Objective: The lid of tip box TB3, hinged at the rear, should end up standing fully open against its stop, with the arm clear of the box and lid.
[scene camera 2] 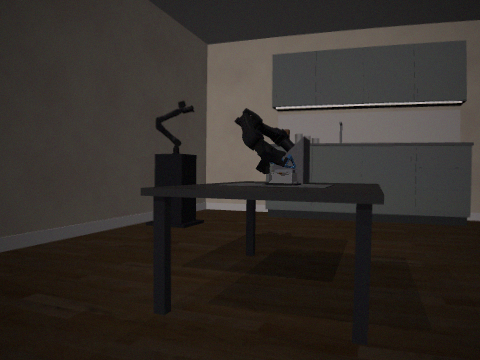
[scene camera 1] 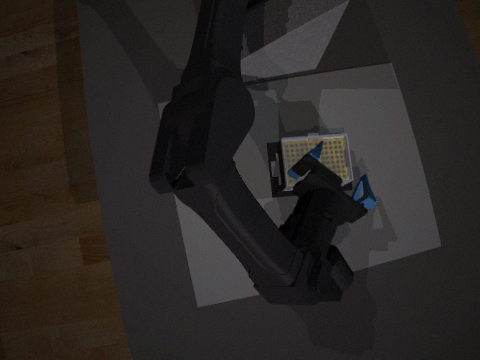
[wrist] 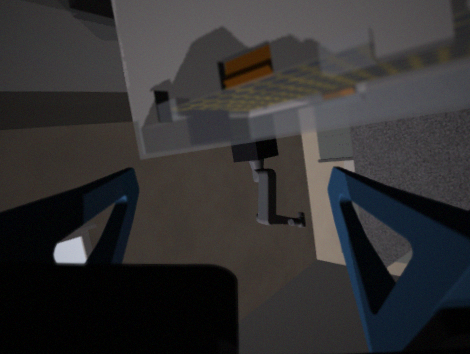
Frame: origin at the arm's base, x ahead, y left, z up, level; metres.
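Seen in the pictures: gripper, between the fingertips: (scene camera 2: 290,166) (scene camera 1: 342,159) (wrist: 233,178); arm's base, origin of its link: (scene camera 2: 293,151) (wrist: 456,200).
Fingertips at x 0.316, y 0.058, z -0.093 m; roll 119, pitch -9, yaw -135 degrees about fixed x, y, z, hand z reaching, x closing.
Note:
Pixels of each thing's middle, then the offset from my fingertips to it. "*": a spot on its surface instead. Level surfaces: height alone.
- Tip box TB3, middle of its body: (wrist: 300,34) (scene camera 1: 313,163) (scene camera 2: 283,177) dy -0.039, dx -0.011, dz -0.054 m
- light mat, height of its surface: dz -0.093 m
- orange latch piece, a spot on its surface: (wrist: 247,66) * dy -0.043, dx +0.029, dz -0.037 m
Tip box TB3 (scene camera 1: 300,155) (scene camera 2: 282,178) (wrist: 165,30) has pale walls and a yellow tip rack and stands upright on the light mat (scene camera 1: 220,270). Its clear lid (scene camera 1: 349,155) (wrist: 170,142) appears to lie low over the rack; a small gap cannot be told. An orange latch piece (wrist: 247,66) shows on the box's wall in the wrist view. My gripper (scene camera 1: 342,163) (scene camera 2: 290,161) (wrist: 233,178) is open and empty, with blue fingers wide apart. In scene camera 1, one finger overlaps the rack and the other is right of the box. Contact cannot be told.
A grey upright panel (scene camera 2: 306,160) stands near the box. My arm (scene camera 1: 245,235) reaches over the mat left of the box. Another arm (scene camera 2: 169,132) stands on a black pedestal (scene camera 2: 175,182) beyond the table (scene camera 2: 260,193).

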